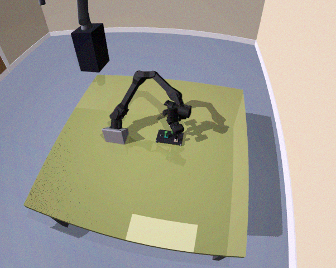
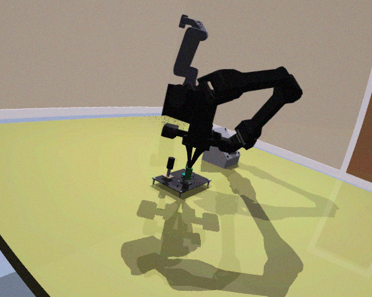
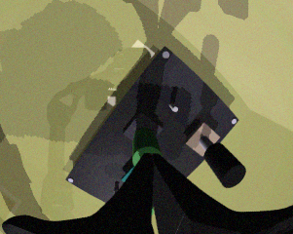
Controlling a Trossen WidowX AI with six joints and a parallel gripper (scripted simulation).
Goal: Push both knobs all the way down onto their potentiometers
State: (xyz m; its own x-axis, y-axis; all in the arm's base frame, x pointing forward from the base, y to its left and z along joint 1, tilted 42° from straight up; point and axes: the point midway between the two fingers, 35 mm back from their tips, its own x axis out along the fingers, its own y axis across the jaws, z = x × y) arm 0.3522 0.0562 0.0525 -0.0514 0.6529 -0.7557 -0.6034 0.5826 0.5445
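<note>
The green knob lies 2 cm below my gripper tip.
</note>
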